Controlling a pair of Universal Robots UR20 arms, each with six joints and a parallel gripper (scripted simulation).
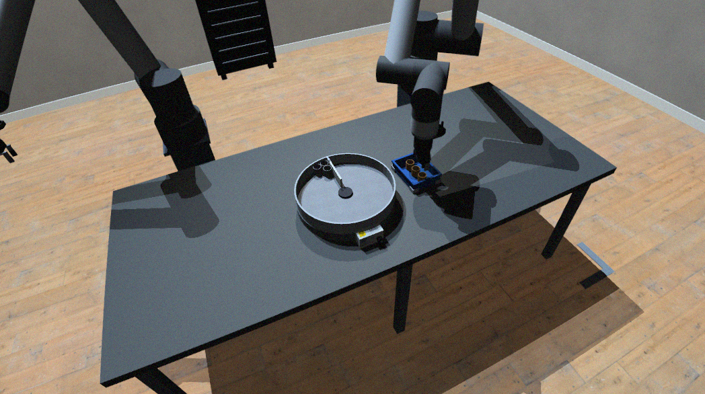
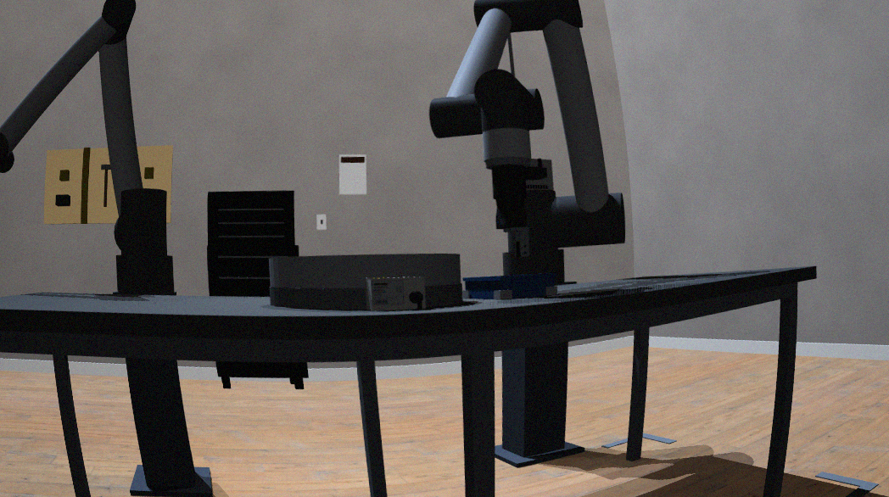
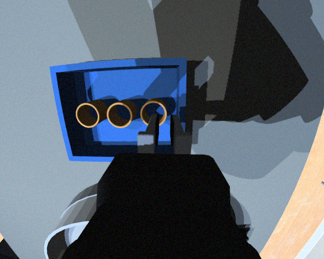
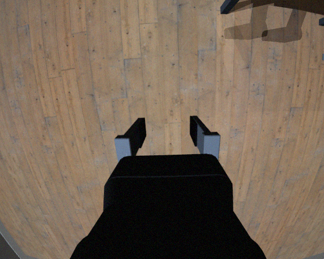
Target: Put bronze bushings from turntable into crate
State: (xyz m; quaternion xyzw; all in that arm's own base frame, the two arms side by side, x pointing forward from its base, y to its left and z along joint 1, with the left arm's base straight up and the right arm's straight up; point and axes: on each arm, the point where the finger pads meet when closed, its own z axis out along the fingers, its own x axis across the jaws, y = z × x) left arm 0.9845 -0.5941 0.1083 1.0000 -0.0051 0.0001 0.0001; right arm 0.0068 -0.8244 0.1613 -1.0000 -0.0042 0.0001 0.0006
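My left gripper is now 80 mm above the blue crate and 70 mm past it.
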